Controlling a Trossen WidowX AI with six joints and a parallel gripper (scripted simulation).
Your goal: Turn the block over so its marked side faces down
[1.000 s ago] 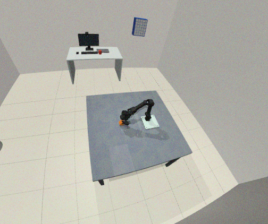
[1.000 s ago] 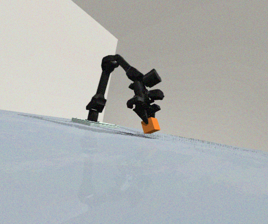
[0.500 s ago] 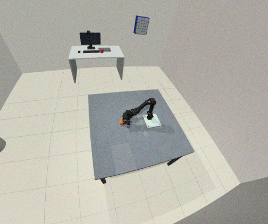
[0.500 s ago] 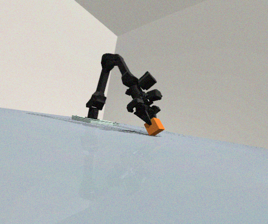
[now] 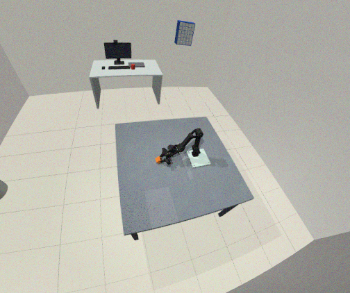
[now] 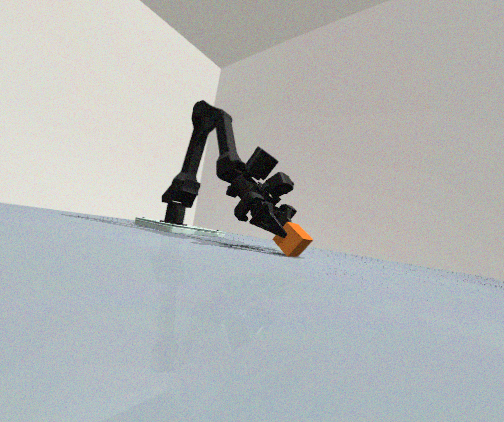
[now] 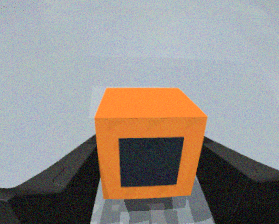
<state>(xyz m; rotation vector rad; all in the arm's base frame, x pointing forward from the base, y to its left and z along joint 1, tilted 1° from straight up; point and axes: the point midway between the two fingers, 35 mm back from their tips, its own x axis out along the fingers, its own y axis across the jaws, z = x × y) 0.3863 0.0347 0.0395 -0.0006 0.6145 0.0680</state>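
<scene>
The orange block is 1 cm behind my gripper tip.
</scene>
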